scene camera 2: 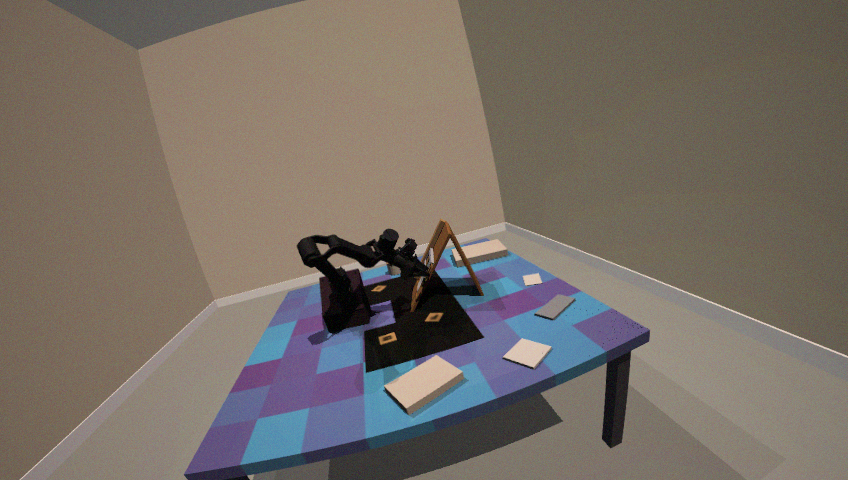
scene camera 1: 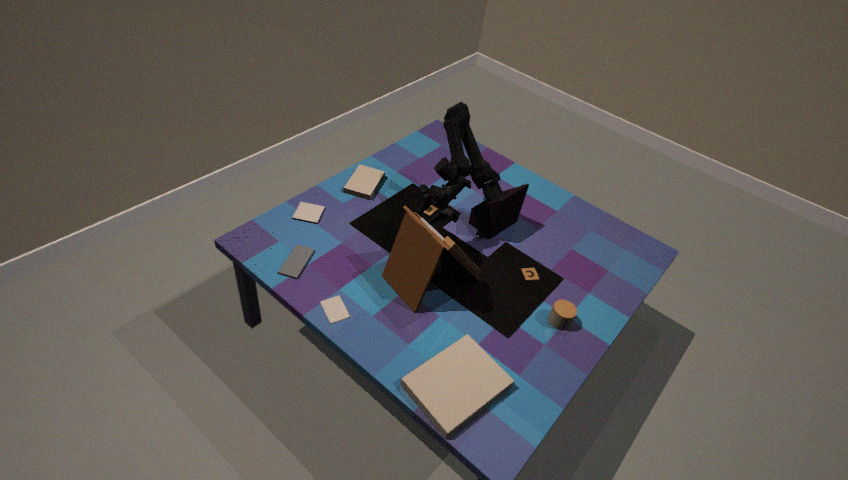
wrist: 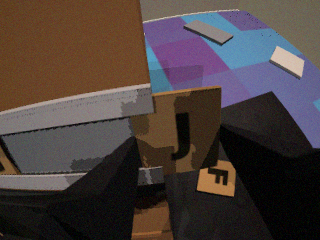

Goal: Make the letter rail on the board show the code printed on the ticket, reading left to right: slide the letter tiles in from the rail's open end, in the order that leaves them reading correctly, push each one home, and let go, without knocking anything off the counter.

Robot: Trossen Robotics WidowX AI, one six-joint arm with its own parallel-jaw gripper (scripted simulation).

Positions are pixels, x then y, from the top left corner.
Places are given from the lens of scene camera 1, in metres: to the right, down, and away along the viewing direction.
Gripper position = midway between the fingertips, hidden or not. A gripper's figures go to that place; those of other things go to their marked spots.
my gripper [scene camera 1: 422,219]: -0.01, -0.07, 1.90
grey card [scene camera 1: 298,258]: -0.46, 0.07, 1.90
brown easel board [scene camera 1: 418,247]: -0.02, 0.03, 1.72
The marked spots on the brown easel board and the grey card are 0.47 m apart.
